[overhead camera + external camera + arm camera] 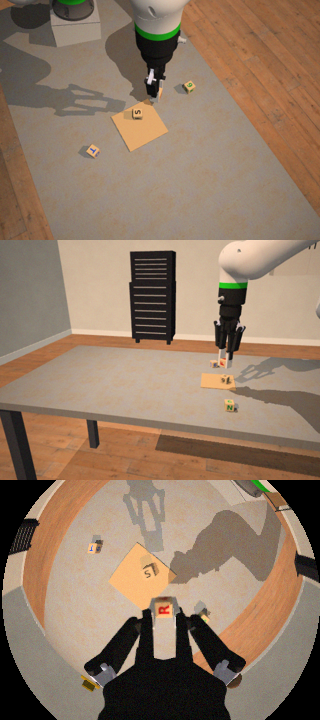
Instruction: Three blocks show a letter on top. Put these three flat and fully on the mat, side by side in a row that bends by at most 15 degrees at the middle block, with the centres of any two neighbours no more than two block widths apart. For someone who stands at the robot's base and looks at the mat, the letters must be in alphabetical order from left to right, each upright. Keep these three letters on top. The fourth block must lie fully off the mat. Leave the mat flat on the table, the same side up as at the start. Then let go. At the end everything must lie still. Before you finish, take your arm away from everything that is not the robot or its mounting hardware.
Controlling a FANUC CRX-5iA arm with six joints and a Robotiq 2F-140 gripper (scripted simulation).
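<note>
The S block is 2 cm behind my hand, 6 cm to the right of it and 12 cm below it. The rest, counted from my hand: tan mat 1 cm ahead, 7 cm to the right, 13 cm below; green-marked block 14 cm to the left, 12 cm below.
</note>
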